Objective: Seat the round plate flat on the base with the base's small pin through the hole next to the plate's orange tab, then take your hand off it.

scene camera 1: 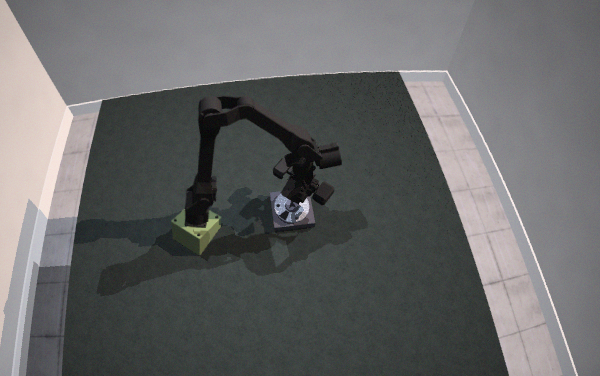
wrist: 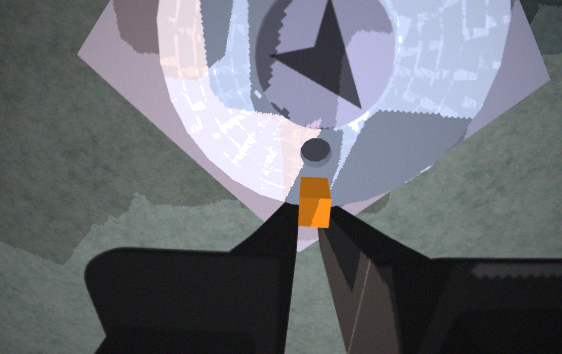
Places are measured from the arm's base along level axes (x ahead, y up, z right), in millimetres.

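Pixels of known places: gripper, between the fingertips: (wrist: 306, 208); arm's base, origin of its link: (scene camera 1: 196, 218).
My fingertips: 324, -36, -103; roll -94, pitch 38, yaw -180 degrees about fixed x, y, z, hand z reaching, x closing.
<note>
For each thing: its middle in the pictures, then the offset to it from my fingertips, as dx, dy, dz. "pt": a spot on its surface instead. Level surfaces: height alone.
- round silvery plate, middle of its body: (wrist: 322, 56) (scene camera 1: 292, 205) -37, +15, +49
- square purple-grey base, middle of its body: (wrist: 316, 62) (scene camera 1: 292, 208) -36, -4, +48
- round hub, a spot on its surface: (wrist: 372, 65) pt -47, +16, +39
- dark round spot, a spot on its surface: (wrist: 315, 149) pt -18, -1, +21
- orange tab, middle of its body: (wrist: 313, 200) -9, +19, +12
- dark green mat, height of its surface: dy -25
The round silvery plate (scene camera 1: 302, 211) (wrist: 245, 145) lies over the square purple-grey base (scene camera 1: 295, 227) (wrist: 125, 75). A round hub (wrist: 372, 65) with a black arrow shows in the plate's centre. A dark round spot (wrist: 315, 149) shows in the plate beside the orange tab (wrist: 315, 202); whether it is the pin through the hole or an open hole I cannot tell. My gripper (scene camera 1: 298, 201) (wrist: 306, 208) is at the plate's edge, its fingers closed in on both sides of the tab. The tab does not show in the scene view. The plate's underside is hidden.
The arm stands on a yellow-green block (scene camera 1: 200, 244) to the left of the base in the scene view. The floor is a dark green mat (scene camera 1: 300, 320) with pale tiled strips on both sides and walls beyond. Shadows of the arm lie across the mat.
</note>
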